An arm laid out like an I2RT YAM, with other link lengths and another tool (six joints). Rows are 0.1 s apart.
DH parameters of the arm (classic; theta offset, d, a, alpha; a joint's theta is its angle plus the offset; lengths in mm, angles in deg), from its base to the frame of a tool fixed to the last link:
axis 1: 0 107.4 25.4 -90
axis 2: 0 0 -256.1 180
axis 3: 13.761 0 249.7 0
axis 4: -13.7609 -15.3 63.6 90
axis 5: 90 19.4 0 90
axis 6: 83 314.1 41.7 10.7
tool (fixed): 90 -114.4 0 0
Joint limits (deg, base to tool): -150..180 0..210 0..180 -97..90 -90..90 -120..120
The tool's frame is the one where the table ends.
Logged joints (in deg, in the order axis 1, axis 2, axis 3, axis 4, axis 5, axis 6), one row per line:
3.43 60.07 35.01 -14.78 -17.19 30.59
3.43 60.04 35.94 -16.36 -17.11 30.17
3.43 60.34 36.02 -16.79 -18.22 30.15
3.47 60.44 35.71 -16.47 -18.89 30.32
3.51 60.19 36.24 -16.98 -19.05 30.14
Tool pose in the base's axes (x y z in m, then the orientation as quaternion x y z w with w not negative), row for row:
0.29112 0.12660 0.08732 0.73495 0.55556 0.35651 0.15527
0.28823 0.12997 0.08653 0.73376 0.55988 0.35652 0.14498
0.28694 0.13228 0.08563 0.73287 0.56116 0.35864 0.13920
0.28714 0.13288 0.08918 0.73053 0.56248 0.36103 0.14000
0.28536 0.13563 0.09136 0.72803 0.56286 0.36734 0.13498
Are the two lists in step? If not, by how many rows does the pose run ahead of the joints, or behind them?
The pose runs 1 row ahead of the joints: the pose in row i belongs to the joints in row i + 1.
